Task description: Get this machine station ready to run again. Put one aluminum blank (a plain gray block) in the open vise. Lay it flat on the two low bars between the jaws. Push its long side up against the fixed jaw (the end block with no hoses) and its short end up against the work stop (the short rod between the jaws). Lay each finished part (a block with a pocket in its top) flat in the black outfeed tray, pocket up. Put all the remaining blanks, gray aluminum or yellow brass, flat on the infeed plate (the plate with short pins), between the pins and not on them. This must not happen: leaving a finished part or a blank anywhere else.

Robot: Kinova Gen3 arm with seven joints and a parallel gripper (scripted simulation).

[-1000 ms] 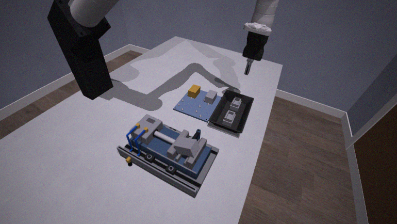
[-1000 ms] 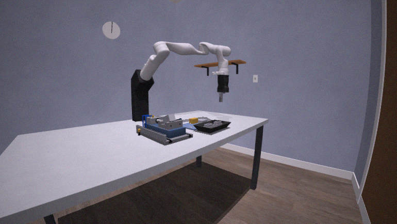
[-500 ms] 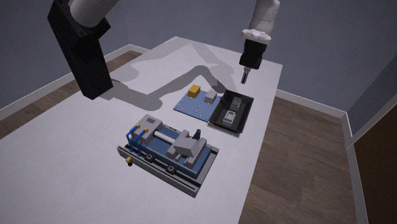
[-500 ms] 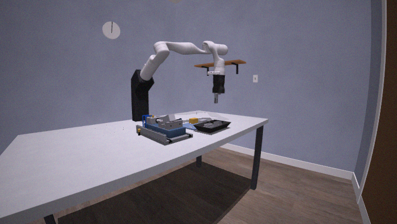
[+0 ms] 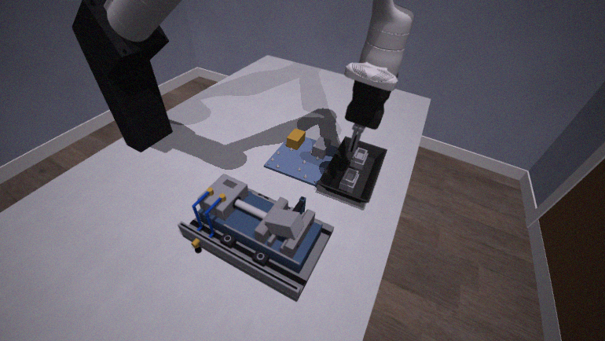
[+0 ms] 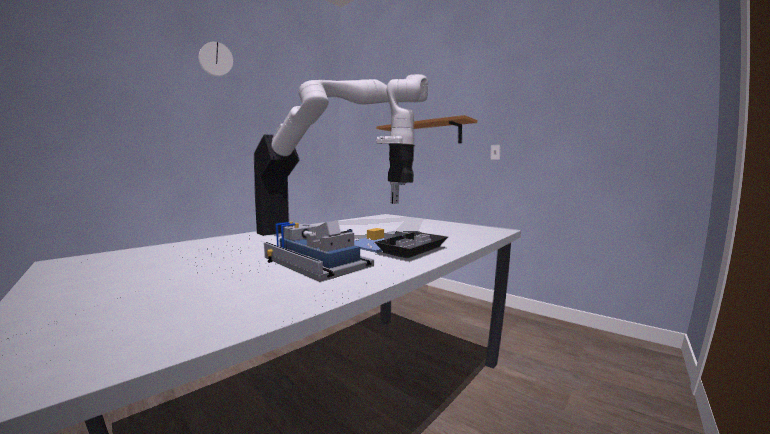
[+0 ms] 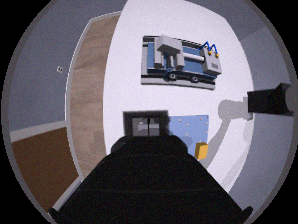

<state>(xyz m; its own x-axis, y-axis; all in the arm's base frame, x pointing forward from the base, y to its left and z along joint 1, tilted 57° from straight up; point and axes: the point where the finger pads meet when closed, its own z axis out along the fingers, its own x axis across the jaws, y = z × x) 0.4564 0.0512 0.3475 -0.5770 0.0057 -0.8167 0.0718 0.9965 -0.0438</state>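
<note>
Now: hand 90 mm past the gray aluminum blank, 200 mm to the left of it and 80 mm above it. The rest, counted from my hand: black outfeed tray (20 mm ahead, 100 mm to the left, 180 mm below); fixed jaw (60 mm behind, 190 mm to the right, 110 mm below); infeed plate (150 mm behind, 120 mm to the left, 180 mm below).
</note>
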